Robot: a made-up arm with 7 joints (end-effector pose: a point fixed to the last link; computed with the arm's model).
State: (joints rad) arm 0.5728 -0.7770 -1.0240 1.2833 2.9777 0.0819 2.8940
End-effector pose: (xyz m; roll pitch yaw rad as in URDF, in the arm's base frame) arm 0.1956 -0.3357 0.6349 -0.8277 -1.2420 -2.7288
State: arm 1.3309 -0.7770 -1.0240 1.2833 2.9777 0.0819 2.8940
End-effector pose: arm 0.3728 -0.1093 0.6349 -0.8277 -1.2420 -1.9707
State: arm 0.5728 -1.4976 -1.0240 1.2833 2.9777 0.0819 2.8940
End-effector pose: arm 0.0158 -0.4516 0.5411 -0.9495 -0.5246 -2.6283
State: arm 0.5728 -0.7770 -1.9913 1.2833 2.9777 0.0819 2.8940
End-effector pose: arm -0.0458 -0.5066 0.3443 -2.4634 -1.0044 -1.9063
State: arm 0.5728 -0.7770 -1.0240 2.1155 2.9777 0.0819 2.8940
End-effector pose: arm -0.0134 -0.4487 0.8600 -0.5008 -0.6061 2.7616
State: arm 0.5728 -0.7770 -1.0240 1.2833 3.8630 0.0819 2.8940
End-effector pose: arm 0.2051 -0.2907 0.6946 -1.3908 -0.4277 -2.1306
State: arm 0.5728 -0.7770 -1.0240 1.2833 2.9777 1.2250 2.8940
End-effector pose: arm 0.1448 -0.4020 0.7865 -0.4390 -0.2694 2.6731
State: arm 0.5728 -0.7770 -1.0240 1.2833 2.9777 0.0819 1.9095
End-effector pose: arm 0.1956 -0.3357 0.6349 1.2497 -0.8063 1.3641
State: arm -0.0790 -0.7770 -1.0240 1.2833 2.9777 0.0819 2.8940
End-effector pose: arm -0.0481 -0.3855 0.6349 -0.8277 -1.2420 2.9026
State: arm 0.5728 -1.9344 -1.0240 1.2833 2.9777 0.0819 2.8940
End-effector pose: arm -0.0502 -0.4942 0.4209 -0.9747 -0.0884 -2.6205
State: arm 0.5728 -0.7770 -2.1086 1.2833 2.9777 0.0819 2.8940
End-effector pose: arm -0.0870 -0.5027 0.3124 -2.5791 -0.9533 -1.8940
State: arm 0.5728 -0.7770 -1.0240 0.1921 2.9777 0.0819 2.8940
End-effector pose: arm 0.0960 -0.0663 0.3282 -2.6127 -0.8337 -0.3732
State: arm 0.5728 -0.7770 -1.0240 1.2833 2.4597 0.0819 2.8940
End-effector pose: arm 0.1797 -0.3766 0.6249 0.8675 -1.2108 1.8412
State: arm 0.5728 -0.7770 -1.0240 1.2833 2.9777 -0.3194 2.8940
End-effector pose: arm 0.1684 -0.3011 0.5888 -2.0934 -1.2978 -1.3187
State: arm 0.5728 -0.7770 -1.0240 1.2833 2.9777 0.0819 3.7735
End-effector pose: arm 0.1956 -0.3357 0.6349 -1.3277 -0.4337 -2.1169
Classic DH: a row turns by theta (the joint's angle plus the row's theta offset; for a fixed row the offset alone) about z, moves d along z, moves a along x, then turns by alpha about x. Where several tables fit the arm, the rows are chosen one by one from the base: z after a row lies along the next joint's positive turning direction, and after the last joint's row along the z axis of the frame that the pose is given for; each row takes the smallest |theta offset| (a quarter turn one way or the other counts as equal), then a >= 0, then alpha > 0; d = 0 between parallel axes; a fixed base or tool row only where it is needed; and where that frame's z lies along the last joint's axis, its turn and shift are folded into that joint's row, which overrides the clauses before.
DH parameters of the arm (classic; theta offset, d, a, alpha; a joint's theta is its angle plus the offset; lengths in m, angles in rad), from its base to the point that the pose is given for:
joint 1: 0 0.3041 0 -1.5708
joint 2: 0 0 0 1.5708
joint 3: 0 0.3873 0.0654 1.5708
joint 4: 0 0 0.0612 1.5708
joint 5: 0 0.2705 0 1.5708
joint 6: 0 0 0.0986 -1.5708
joint 7: 0 0.1259 0 0

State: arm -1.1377 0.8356 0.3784 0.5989 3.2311 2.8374 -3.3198
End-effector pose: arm 0.2938 -0.3748 0.3092 -0.1956 -0.5527 2.1215
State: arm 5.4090 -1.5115 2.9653 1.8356 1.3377 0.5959 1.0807
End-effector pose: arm -0.3064 0.5094 -0.1166 2.9677 0.3964 -0.0865
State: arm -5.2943 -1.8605 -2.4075 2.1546 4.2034 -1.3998 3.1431
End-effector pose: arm -0.0370 -0.5052 0.0785 -0.9043 0.9675 -1.3455
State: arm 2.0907 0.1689 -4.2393 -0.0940 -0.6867 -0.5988 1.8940
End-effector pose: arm -0.0415 -0.2218 0.3872 -2.5191 0.3237 2.9997
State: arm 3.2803 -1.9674 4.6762 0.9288 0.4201 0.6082 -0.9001
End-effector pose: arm 0.0993 0.4693 0.2141 -0.9546 -0.2855 1.0745
